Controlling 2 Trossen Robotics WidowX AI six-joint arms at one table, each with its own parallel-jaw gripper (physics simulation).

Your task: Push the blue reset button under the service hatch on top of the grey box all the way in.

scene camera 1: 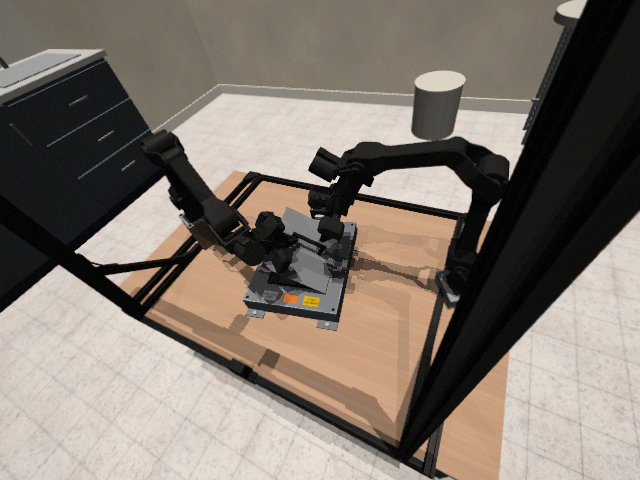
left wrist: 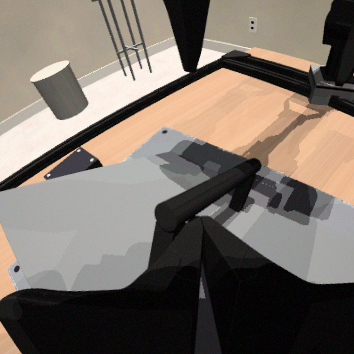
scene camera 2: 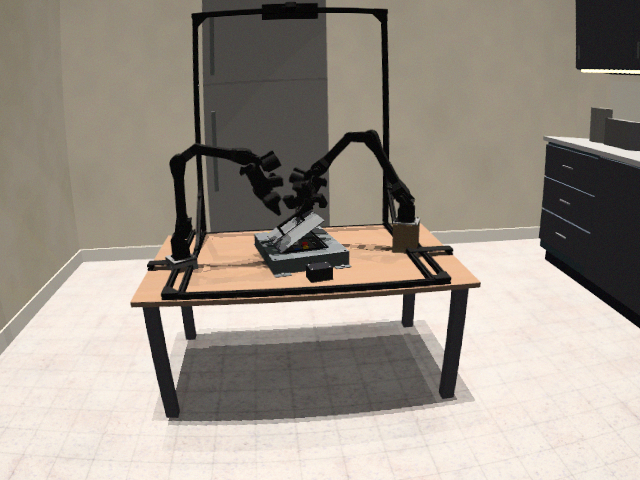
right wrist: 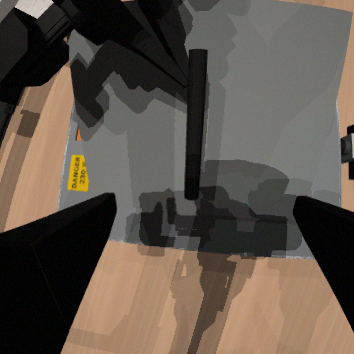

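Note:
The grey box (scene camera 1: 334, 290) (scene camera 2: 289, 266) (left wrist: 150, 142) lies on the table. Its hatch (scene camera 1: 305, 273) (scene camera 2: 305, 230) (left wrist: 65, 225) (right wrist: 270, 65) is tilted up, with the gap at the right in scene camera 2. A small blue spot (scene camera 2: 298, 248) shows there beside red and yellow ones; how deep any button sits cannot be told. My left gripper (scene camera 1: 293, 239) (scene camera 2: 299, 212) (left wrist: 199, 223) (right wrist: 188, 84) is shut and empty, its tips at the black handle (left wrist: 210, 192) (right wrist: 196, 120). My right gripper (scene camera 2: 278, 210) (right wrist: 206, 203) is open and empty above the box.
A small black box (scene camera 2: 319, 271) (left wrist: 72, 163) lies beside the grey box. A black frame (scene camera 2: 310, 292) runs around the wooden table (scene camera 2: 232, 279). A grey bin (scene camera 1: 438, 111) (left wrist: 60, 95) stands on the floor beyond the table. The two arms are close together over the box.

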